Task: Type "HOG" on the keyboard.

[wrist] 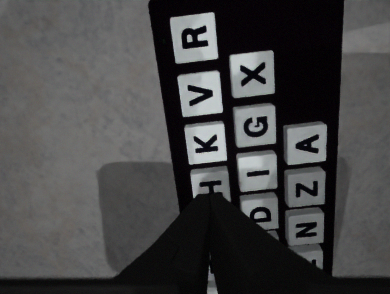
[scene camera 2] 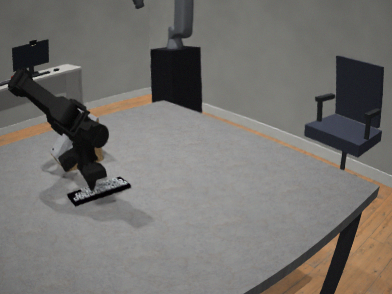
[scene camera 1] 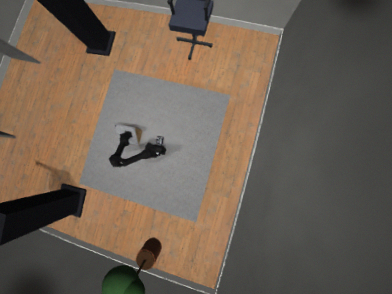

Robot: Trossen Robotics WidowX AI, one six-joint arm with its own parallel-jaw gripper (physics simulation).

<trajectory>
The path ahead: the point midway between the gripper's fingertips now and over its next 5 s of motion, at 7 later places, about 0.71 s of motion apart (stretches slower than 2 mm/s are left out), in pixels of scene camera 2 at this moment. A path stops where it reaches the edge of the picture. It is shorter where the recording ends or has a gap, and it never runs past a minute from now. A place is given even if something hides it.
My gripper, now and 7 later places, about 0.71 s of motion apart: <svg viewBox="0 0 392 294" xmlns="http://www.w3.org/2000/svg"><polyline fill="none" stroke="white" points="92,190 92,194 91,189 91,188 106,181 118,175 119,176 118,181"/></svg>
</trajectory>
